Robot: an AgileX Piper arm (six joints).
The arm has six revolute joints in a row. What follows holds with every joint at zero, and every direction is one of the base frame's.
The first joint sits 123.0 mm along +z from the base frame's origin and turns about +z.
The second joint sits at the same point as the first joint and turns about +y.
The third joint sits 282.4 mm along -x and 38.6 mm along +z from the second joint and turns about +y.
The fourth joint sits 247.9 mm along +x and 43.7 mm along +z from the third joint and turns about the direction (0.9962, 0, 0.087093).
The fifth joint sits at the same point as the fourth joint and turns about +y.
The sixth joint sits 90.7 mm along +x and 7.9 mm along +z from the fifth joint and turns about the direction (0.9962, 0, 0.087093).
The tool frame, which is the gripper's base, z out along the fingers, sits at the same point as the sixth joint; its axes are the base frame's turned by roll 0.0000, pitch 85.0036 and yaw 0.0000 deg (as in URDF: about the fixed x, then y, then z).
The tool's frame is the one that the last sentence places.
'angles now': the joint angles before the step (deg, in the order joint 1, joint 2, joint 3, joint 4, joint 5, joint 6). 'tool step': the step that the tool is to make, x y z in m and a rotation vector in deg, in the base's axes. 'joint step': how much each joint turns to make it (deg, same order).
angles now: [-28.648, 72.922, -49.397, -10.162, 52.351, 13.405]
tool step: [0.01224, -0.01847, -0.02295, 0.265, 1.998, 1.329]
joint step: [-2.576, 6.046, -0.001, 0.000, -4.706, -3.341]
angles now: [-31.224, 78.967, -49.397, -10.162, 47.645, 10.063]
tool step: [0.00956, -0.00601, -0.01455, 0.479, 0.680, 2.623]
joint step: [-0.380, 3.566, 0.000, 0.848, -3.156, -3.073]
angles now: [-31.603, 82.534, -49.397, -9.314, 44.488, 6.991]
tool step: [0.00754, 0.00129, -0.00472, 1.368, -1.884, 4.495]
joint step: [-0.104, 1.190, -0.001, 4.782, -2.674, -6.992]
